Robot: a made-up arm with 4 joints.
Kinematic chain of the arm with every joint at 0, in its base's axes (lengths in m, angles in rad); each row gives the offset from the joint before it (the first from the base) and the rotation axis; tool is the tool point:
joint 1: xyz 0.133 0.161 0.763 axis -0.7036 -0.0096 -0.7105
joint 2: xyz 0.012 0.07 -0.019 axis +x
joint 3: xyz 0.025 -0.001 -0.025 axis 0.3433 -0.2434 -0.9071
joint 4: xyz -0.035 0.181 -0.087 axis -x
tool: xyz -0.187 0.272 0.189
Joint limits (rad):
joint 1: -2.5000..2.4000
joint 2: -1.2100..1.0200
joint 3: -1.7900..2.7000
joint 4: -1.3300..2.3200
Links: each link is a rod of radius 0.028 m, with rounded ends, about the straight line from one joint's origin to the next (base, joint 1, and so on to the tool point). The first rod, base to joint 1, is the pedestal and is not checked.
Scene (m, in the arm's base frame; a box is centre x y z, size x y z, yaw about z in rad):
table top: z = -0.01
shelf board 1: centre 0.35 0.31 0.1 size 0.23 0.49 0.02 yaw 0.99
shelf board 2: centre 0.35 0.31 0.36 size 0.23 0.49 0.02 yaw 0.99
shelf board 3: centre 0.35 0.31 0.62 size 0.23 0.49 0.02 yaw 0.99
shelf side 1: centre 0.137 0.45 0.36 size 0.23 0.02 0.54 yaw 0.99
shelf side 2: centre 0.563 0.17 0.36 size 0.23 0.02 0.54 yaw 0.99
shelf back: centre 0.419 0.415 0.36 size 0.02 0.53 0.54 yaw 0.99
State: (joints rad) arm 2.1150 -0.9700 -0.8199 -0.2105
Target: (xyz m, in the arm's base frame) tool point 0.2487 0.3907 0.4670
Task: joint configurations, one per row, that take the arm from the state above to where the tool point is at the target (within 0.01 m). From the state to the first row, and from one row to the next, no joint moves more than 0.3 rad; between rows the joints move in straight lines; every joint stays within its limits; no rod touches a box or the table.
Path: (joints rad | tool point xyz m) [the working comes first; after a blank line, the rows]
Joints at the target: 1.5365 -0.9320 -0.8947 -0.8799
Straight joint move there: touches shelf board 2.

1: 2.1511 -0.9029 -0.5639 -0.3971 | 0.1771 0.0913 0.2927
2: 2.1872 -0.8357 -0.3080 -0.5837 | 0.2404 0.0345 0.3347
3: 2.2233 -0.7686 -0.0520 -0.7703 | 0.2943 0.0147 0.3872
4: 2.2594 -0.7015 0.2039 -0.9568 | 0.3272 0.0237 0.4371
5: 2.2955 -0.6343 0.4599 -1.1434 | 0.3336 0.0470 0.4747
6: 2.3316 -0.5672 0.7158 -1.3300 | 0.3149 0.0676 0.4961
7: 2.2150 -0.4615 0.4225 -1.2222 | 0.3483 0.1352 0.4931
8: 2.0984 -0.3558 0.1291 -1.1144 | 0.3637 0.2076 0.4949
9: 1.9818 -0.2501 -0.1643 -1.0066 | 0.3587 0.2857 0.5022
10: 1.8652 -0.1445 -0.4577 -0.8989 | 0.3296 0.3675 0.5195
11: 1.7557 -0.4070 -0.6033 -0.8925 | 0.3044 0.3744 0.4968
12: 1.6461 -0.6695 -0.7490 -0.8862 | 0.2767 0.3827 0.4798
13: 1.5365 -0.9320 -0.8947 -0.8799 | 0.2487 0.3907 0.4670

